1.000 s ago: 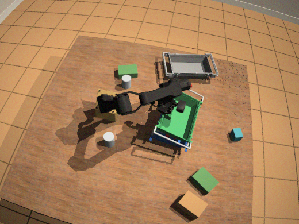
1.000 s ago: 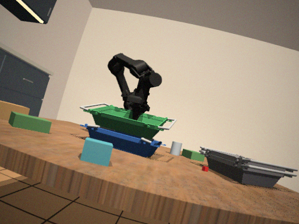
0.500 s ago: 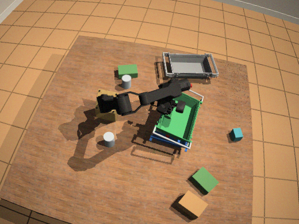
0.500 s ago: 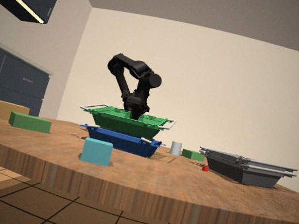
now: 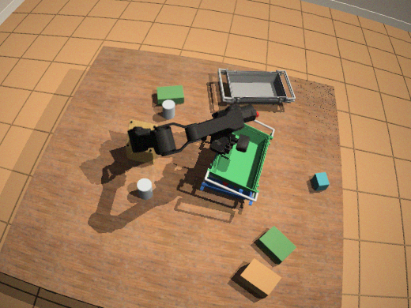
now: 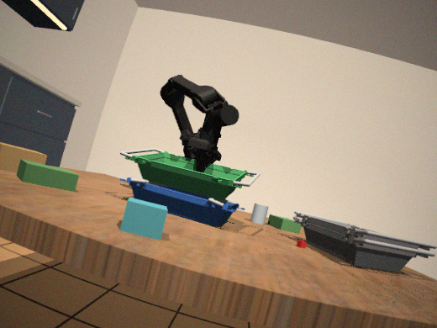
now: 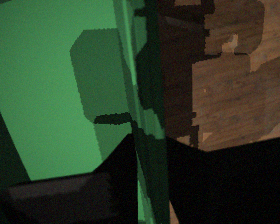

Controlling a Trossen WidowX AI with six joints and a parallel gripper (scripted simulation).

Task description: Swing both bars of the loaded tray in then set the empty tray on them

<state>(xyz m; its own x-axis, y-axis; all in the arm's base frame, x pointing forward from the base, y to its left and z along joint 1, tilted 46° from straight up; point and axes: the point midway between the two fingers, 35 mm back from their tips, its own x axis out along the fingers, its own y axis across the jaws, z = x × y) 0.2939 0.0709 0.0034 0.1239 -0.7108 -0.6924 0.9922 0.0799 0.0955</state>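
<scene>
Right now my gripper tip is 80 mm short of the green tray and 20 mm below it. The rest, counted from my gripper tip: teal cube 430 mm ahead, 50 mm to the left, 90 mm below; tan box 270 mm ahead, 420 mm to the right, 80 mm below.
</scene>
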